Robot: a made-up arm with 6 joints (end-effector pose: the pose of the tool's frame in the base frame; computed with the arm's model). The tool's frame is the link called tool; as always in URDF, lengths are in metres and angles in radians.
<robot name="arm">
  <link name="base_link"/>
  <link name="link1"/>
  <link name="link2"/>
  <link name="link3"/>
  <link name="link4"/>
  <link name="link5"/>
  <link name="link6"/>
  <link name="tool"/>
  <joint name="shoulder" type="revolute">
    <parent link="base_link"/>
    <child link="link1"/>
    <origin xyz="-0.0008 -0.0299 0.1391" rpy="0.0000 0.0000 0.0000"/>
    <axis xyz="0 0 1"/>
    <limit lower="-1.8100" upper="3.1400" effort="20" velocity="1.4"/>
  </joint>
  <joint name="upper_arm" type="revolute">
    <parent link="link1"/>
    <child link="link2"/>
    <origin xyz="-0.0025 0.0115 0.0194" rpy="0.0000 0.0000 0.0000"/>
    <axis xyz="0 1 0"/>
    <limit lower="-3.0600" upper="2.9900" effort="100" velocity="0.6"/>
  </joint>
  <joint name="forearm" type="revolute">
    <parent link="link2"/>
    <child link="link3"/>
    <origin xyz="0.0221 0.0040 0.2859" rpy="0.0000 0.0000 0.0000"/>
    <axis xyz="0 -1 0"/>
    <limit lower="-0.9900" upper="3.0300" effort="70" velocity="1.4"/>
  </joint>
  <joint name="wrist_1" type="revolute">
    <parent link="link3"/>
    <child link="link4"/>
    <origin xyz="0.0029 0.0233 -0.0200" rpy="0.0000 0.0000 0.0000"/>
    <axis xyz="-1 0 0"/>
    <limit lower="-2.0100" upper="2.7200" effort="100" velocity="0.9"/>
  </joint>
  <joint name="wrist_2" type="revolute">
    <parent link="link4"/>
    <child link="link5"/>
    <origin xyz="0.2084 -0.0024 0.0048" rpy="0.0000 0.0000 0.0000"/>
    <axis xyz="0 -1 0"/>
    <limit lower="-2.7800" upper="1.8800" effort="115" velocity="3"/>
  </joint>
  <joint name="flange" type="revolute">
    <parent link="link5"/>
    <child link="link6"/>
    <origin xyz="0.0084 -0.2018 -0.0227" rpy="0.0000 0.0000 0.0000"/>
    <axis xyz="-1 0 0"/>
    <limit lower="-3.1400" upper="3.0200" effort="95" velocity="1"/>
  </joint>
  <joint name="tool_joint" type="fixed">
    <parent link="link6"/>
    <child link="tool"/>
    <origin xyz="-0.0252 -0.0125 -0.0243" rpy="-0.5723 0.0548 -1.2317"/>
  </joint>
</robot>
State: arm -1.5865 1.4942 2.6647 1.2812 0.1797 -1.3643
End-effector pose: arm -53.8 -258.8 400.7 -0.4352 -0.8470 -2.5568
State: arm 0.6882 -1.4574 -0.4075 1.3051 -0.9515 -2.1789
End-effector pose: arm -250.7 -236.2 450.2 1.1382 0.6305 -0.6153
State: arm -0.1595 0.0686 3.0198 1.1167 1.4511 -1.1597
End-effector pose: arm -242.8 -50.3 352.1 0.2828 2.8804 0.2835
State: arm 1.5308 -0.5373 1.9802 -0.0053 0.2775 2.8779
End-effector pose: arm 147.7 -313.4 542.6 0.1939 0.2524 -2.7162
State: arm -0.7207 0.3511 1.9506 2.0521 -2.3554 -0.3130
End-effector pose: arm 96.5 125.9 603.3 -1.3442 -0.9876 1.8939
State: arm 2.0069 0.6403 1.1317 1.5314 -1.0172 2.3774
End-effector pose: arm -164.0 198.8 641.4 1.0655 2.1333 0.8906
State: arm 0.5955 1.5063 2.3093 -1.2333 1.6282 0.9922
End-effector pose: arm 530.9 296.6 158.0 1.3538 0.2960 -1.6408
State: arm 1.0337 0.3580 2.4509 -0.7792 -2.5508 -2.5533
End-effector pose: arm 151.9 21.5 674.6 -0.2260 2.1549 0.2010
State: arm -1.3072 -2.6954 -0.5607 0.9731 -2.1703 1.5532
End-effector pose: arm -175.7 351.4 -8.5 1.0967 -1.5425 2.1567
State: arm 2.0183 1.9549 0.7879 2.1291 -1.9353 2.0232
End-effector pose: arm -366.0 330.4 -106.9 0.6139 0.9581 0.4071
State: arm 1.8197 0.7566 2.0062 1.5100 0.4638 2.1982
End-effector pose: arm -45.6 47.0 598.6 -0.1199 1.4365 2.4949
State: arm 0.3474 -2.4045 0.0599 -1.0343 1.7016 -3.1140
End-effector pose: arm -226.1 -163.1 243.0 1.1099 1.1607 -2.1901
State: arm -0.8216 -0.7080 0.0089 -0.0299 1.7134 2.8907
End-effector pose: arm -109.2 -146.6 499.0 0.1541 0.0825 1.2220
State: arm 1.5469 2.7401 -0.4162 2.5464 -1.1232 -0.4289
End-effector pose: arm -210.4 -96.4 -207.6 1.2211 1.6755 -1.4823
